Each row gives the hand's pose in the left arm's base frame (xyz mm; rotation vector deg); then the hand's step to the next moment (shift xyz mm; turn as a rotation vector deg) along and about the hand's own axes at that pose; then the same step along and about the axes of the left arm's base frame.
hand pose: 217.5 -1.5 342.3 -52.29 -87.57 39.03
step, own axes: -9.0 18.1 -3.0 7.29 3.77 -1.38
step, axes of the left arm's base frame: 6.3 1.7 -19.4 1.83 8.06 0.94
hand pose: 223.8 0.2 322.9 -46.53 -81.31 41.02
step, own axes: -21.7 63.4 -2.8 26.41 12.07 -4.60
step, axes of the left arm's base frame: 4.9 16.9 -64.7 6.17 28.35 4.72
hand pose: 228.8 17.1 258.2 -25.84 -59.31 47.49
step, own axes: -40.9 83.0 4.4 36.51 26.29 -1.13
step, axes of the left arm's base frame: -46.3 19.6 -77.8 0.19 44.94 2.40
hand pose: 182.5 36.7 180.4 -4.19 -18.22 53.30
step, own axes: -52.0 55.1 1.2 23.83 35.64 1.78
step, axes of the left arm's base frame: -72.0 -8.6 -22.1 -14.97 40.21 0.29
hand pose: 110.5 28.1 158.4 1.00 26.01 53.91
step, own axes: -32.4 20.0 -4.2 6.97 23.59 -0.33
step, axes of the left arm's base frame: -33.4 -14.2 12.3 -14.91 19.45 2.07
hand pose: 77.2 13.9 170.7 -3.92 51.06 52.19
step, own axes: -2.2 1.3 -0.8 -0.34 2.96 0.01
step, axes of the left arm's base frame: -2.1 -0.9 1.4 -2.19 1.66 1.14
